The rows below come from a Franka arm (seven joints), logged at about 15 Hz.
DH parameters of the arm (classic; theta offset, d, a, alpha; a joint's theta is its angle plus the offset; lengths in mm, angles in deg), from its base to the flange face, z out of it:
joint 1: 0 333 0 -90
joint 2: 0 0 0 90
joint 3: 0 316 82.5 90
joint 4: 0 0 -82.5 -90
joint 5: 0 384 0 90
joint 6: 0 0 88 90
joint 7: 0 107 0 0
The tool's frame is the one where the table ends.
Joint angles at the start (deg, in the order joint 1, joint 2, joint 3, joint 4, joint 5, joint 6, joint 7): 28.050 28.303 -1.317 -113.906 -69.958 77.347 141.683
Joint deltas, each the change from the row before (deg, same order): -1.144 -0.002 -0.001 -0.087 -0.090 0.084 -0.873; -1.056 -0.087 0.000 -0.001 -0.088 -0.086 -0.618; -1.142 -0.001 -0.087 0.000 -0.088 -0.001 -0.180; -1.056 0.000 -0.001 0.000 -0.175 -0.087 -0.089
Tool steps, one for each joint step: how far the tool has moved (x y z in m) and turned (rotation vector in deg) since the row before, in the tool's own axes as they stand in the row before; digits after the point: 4 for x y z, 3 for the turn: -0.0001 -0.0018 0.0107 -1.026 -0.044 -0.906; 0.0014 -0.0019 0.0099 -1.037 0.010 -0.499; 0.0006 -0.0022 0.0114 -1.152 -0.001 -0.119; 0.0007 -0.0019 0.0100 -0.979 0.094 -0.032
